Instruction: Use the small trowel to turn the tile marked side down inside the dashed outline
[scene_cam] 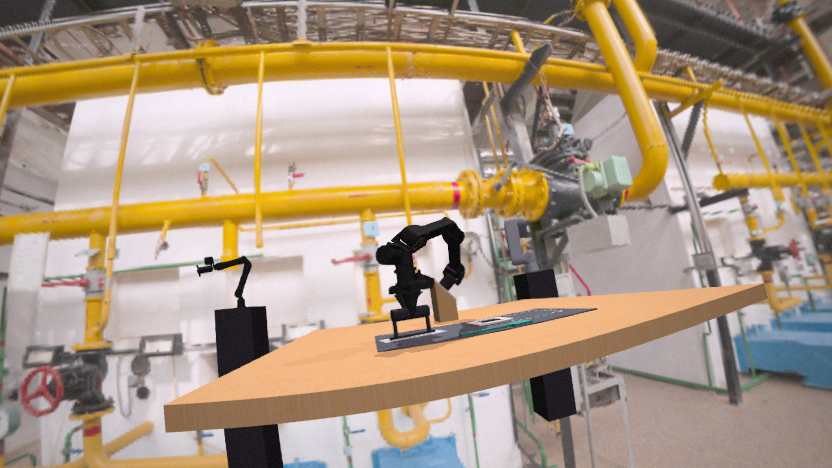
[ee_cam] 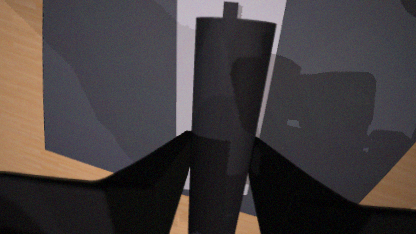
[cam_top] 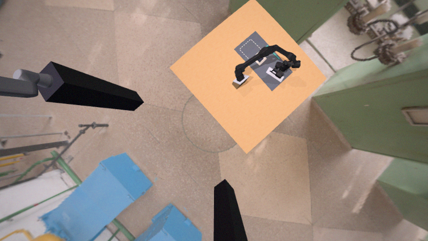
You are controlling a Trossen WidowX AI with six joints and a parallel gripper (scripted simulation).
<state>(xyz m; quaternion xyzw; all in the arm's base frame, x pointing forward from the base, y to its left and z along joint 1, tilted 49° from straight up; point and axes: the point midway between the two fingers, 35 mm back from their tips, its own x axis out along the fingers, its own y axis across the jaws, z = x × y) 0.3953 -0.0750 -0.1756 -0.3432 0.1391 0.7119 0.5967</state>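
My gripper tip is 20 mm to the right of the small trowel, 20 mm above it and 10 mm past it. Round my gripper tip: grey mat 200 mm to the left, 80 mm below; then teal trowel 240 mm to the left, 140 mm ahead, 60 mm below; then tile 250 mm to the left, 60 mm below, 30 mm behind.
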